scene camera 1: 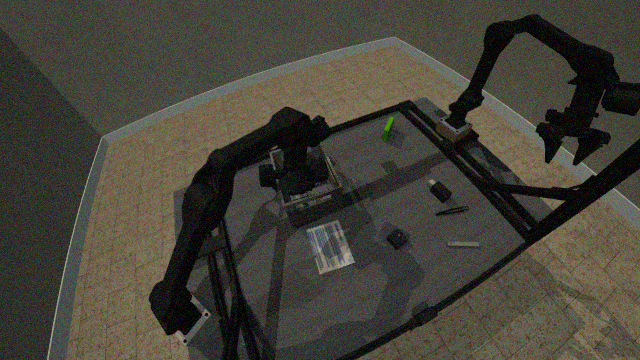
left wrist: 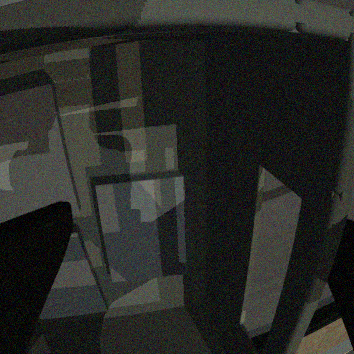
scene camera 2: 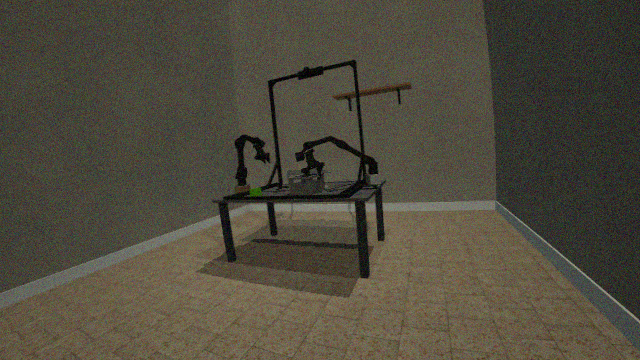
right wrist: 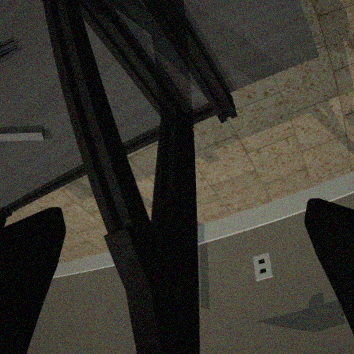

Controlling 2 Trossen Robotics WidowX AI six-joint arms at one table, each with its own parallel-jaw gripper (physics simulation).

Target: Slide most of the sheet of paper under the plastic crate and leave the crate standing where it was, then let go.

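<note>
A clear plastic crate (scene camera 1: 315,196) (scene camera 2: 297,183) stands upright on the dark table (scene camera 1: 361,303), left of the middle. A printed sheet of paper (scene camera 1: 330,246) lies flat just in front of it, fully in the open. My left gripper (scene camera 1: 301,189) (scene camera 2: 312,168) (left wrist: 195,220) is open and empty and reaches down into the top of the crate. In the left wrist view the crate's see-through walls (left wrist: 140,197) fill the picture. My right gripper (scene camera 2: 263,156) (right wrist: 186,216) is open and empty. It is held high near its base, far from the crate and the paper.
A green block (scene camera 1: 388,128) (scene camera 2: 255,191) stands at the back. On the right lie a small black box (scene camera 1: 441,191), tweezers (scene camera 1: 452,211), a black cube (scene camera 1: 397,238) and a grey bar (scene camera 1: 463,244) (right wrist: 21,135). A black frame (scene camera 2: 273,125) stands over the table.
</note>
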